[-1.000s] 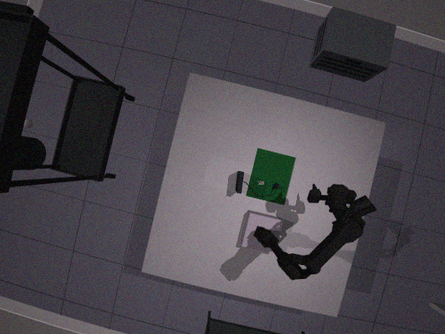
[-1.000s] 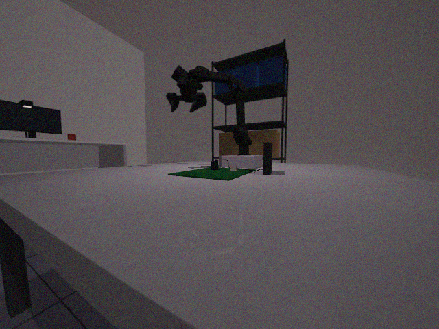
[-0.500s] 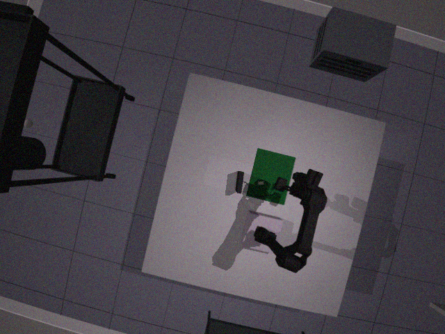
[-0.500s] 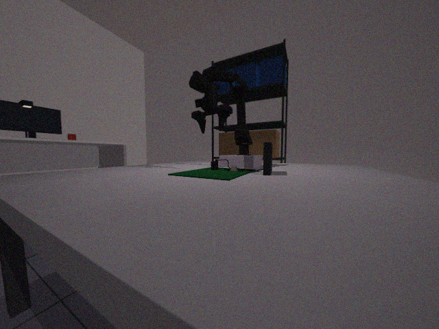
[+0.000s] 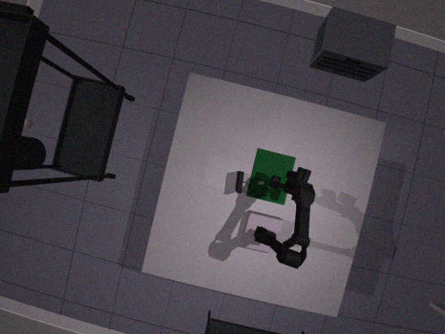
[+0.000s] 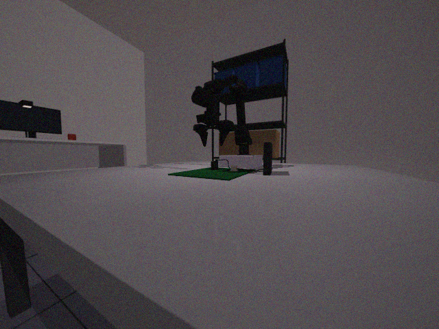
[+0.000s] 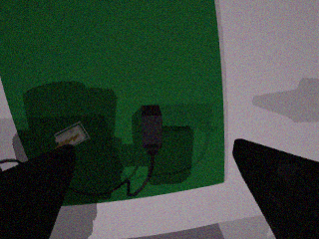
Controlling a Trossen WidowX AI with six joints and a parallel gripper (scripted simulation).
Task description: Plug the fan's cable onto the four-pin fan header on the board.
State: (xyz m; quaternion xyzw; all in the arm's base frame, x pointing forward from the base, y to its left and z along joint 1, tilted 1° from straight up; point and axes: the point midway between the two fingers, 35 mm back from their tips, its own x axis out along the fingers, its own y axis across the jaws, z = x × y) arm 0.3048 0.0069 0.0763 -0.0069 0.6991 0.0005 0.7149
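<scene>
The dark plug is 20 mm behind my gripper tip and 90 mm below it. Also, from my gripper tip: cream fan header (40 mm behind, 90 mm to the left, 110 mm below); then black fan (70 mm behind, 210 mm to the left, 50 mm below); then green board (30 mm ahead, 40 mm to the left, 120 mm below).
</scene>
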